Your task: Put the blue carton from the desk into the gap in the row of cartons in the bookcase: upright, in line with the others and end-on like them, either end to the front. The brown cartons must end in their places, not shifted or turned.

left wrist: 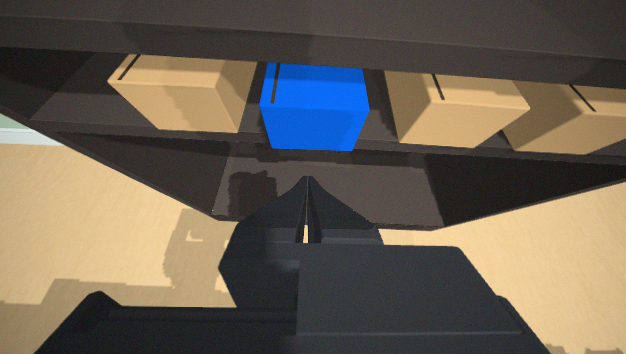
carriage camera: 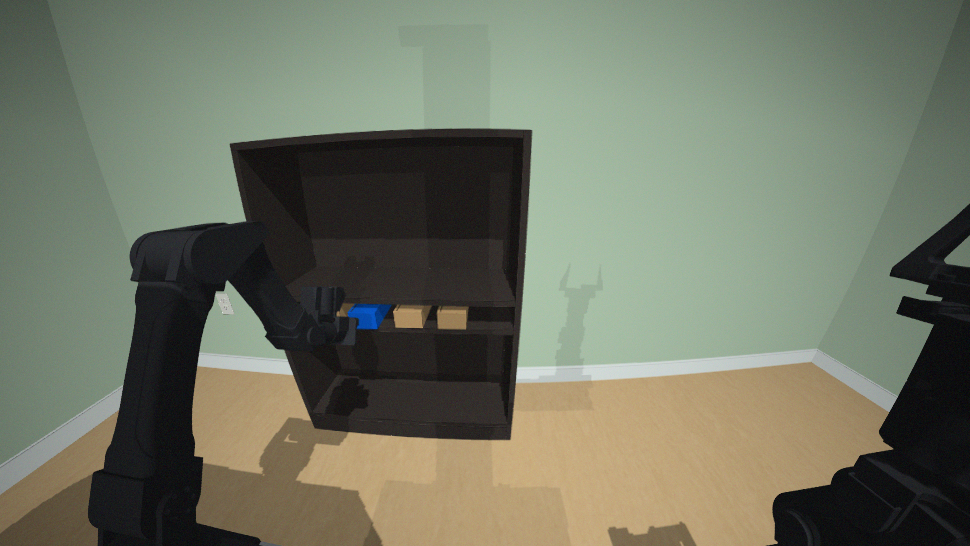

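The blue carton (carriage camera: 368, 316) (left wrist: 314, 112) lies end-on in the row on the bookcase's middle shelf, with a brown carton (left wrist: 185, 100) on its left and others (carriage camera: 410, 316) (left wrist: 465, 117) on its right. Gaps show on both sides. In the left wrist view its front end reaches a little farther out than the brown ends and overlaps the shelf's front edge. Its rear is hidden by the board above. My left gripper (left wrist: 307, 183) is shut and empty, in front of and below the blue carton, apart from it. My right gripper, partly cut off at the right edge of the carriage view, is open.
The dark bookcase (carriage camera: 526, 223) stands against the green wall. Its upper board (left wrist: 310, 42) overhangs the row in the left wrist view. Another brown carton (carriage camera: 452, 317) (left wrist: 575, 122) ends the row at the right. My left arm hides part of the bookcase's left side.
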